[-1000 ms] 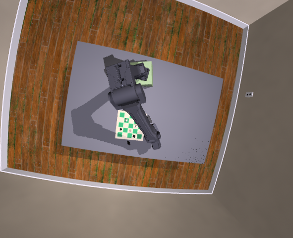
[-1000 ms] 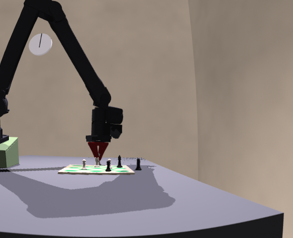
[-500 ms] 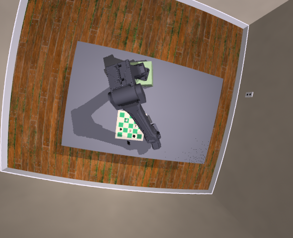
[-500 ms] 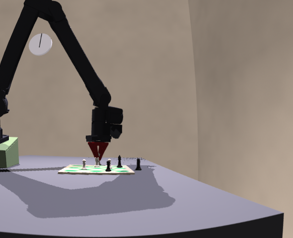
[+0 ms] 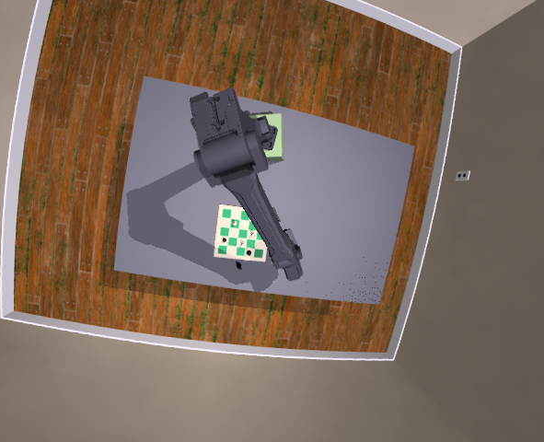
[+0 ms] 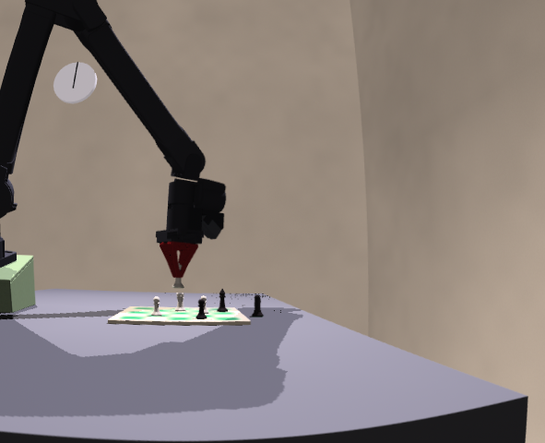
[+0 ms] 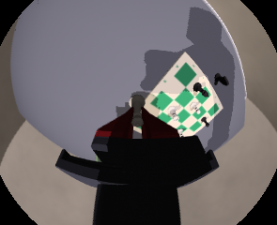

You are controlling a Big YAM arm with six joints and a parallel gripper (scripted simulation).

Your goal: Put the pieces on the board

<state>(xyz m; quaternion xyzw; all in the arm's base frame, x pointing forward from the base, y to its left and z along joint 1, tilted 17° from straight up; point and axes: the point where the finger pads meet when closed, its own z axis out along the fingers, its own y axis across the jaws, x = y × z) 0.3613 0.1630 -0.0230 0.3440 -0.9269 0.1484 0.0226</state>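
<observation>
Now: the green-and-cream chessboard 30 mm ahead of my hand, 130 mm to the right of it and 70 mm below it.
</observation>
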